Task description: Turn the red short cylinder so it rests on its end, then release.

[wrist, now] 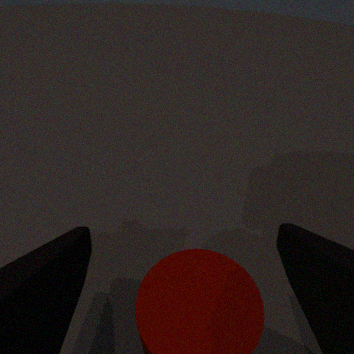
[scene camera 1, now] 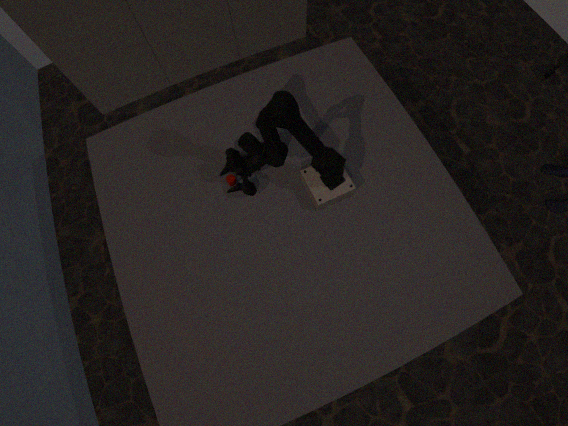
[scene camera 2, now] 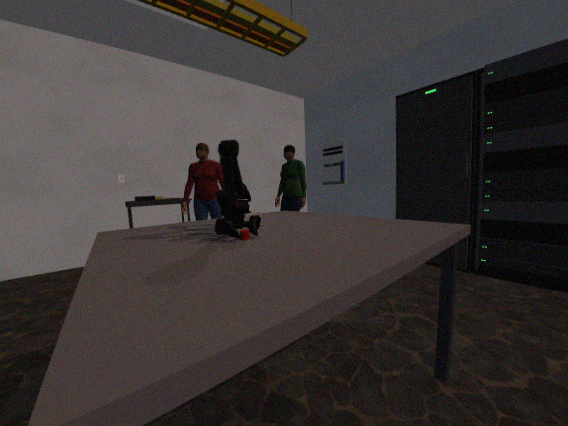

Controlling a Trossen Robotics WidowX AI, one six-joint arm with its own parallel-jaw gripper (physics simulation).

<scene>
In view: the gripper [scene camera 2: 248, 236] and a red short cylinder [wrist: 195, 293].
The gripper is seen too in the wrist view [wrist: 185, 236] and in scene camera 1 [scene camera 1: 223, 183].
</scene>
